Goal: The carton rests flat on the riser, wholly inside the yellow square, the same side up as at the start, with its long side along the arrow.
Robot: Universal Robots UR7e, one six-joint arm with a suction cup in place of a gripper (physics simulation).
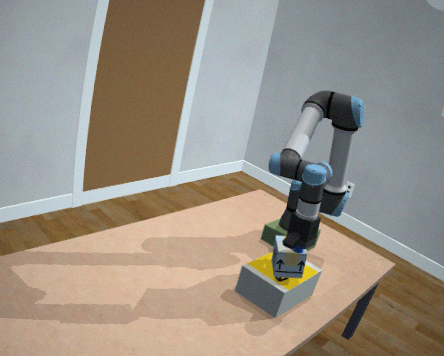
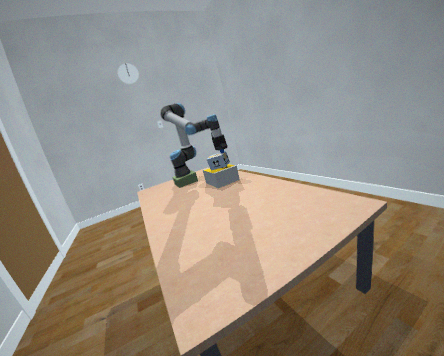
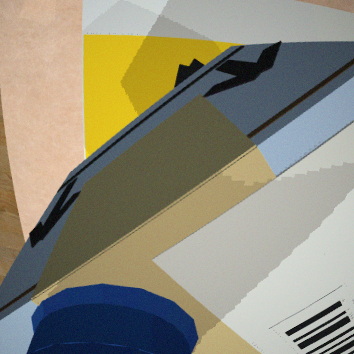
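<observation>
The carton [image 1: 288, 263] [image 2: 218, 161] [image 3: 246, 228] is a small blue-grey box with brown tape, black up-arrows on its sides and a white barcode label on top. My suction cup [image 1: 298, 249] [image 2: 221, 151] [image 3: 112, 323] presses on its top near one edge and holds it. The carton sits over the yellow square [image 1: 264, 265] [image 2: 213, 170] [image 3: 105, 88] on the grey riser [image 1: 263, 293] [image 2: 220, 178] [image 3: 246, 21]. I cannot tell whether it touches the surface. It hides most of the black arrow [image 1: 281, 279] [image 3: 186, 70].
The arm's green base block [image 1: 270, 231] [image 2: 185, 180] stands just behind the riser. The riser is near the far right corner of the wooden table [image 1: 150, 282] [image 2: 256, 229] [image 3: 38, 105], close to its edges.
</observation>
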